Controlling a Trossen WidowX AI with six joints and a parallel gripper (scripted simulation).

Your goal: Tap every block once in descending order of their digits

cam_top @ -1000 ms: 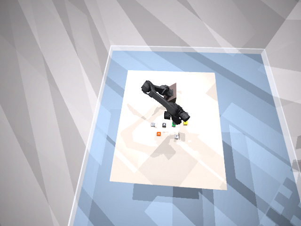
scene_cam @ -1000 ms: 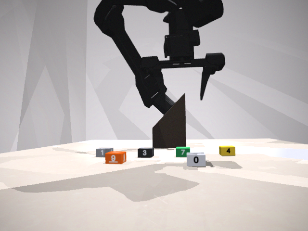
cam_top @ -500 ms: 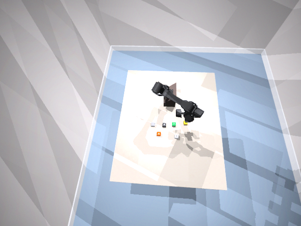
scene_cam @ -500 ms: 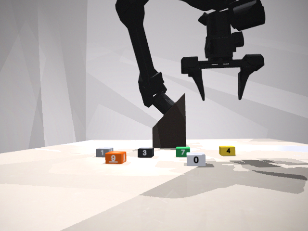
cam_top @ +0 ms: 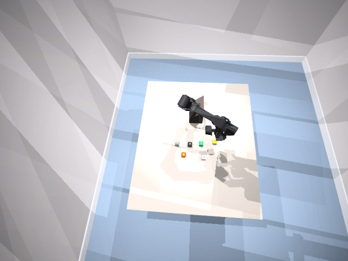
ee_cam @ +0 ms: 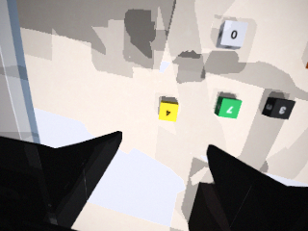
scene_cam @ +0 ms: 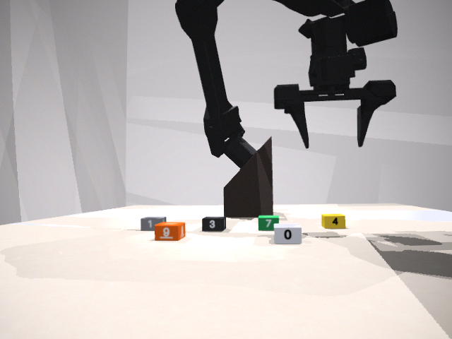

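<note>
My gripper tip is now 240 mm to the left of the orange 9 block, 120 mm above it and 110 mm short of it. Round my gripper tip: white 0 block 130 mm ahead, 120 mm below, 90 mm to the right; then green 7 block 120 mm below, 110 mm to the right, 20 mm ahead; then yellow 4 block 120 mm below.
</note>
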